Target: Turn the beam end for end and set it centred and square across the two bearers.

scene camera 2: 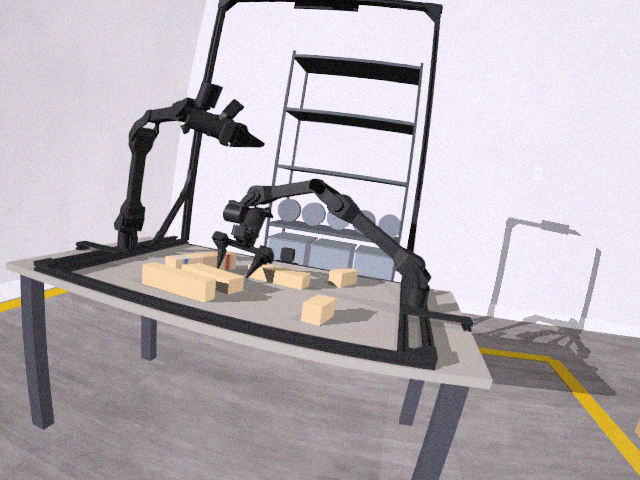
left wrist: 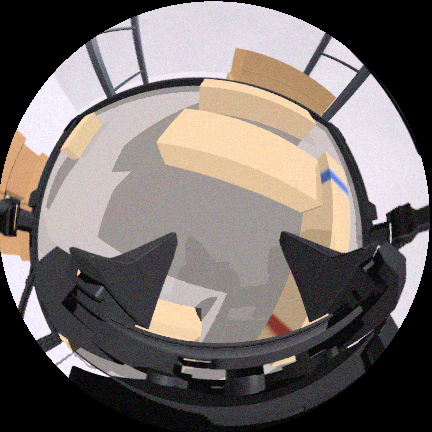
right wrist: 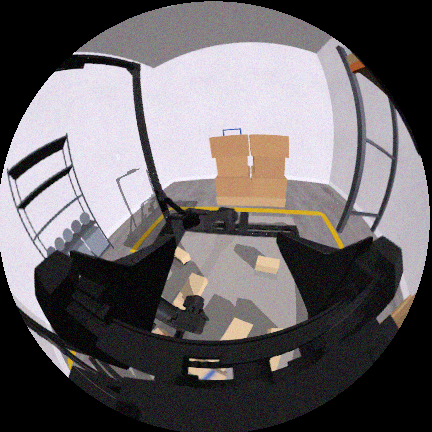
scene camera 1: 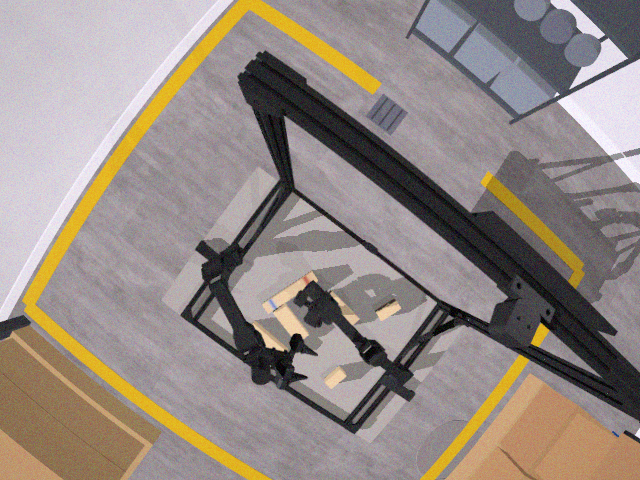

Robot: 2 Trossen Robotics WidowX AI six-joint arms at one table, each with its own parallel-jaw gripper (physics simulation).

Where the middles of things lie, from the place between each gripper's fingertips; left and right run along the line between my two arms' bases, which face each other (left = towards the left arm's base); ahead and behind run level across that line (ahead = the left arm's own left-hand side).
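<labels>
The beam [scene camera 2: 209,258] is the reference for my left hand, which stands 20 mm past it, 110 mm to the left of it and 10 mm below it.
Counted from my right hand, the beam lies 100 mm behind, 180 mm to the right and 350 mm below.
</labels>
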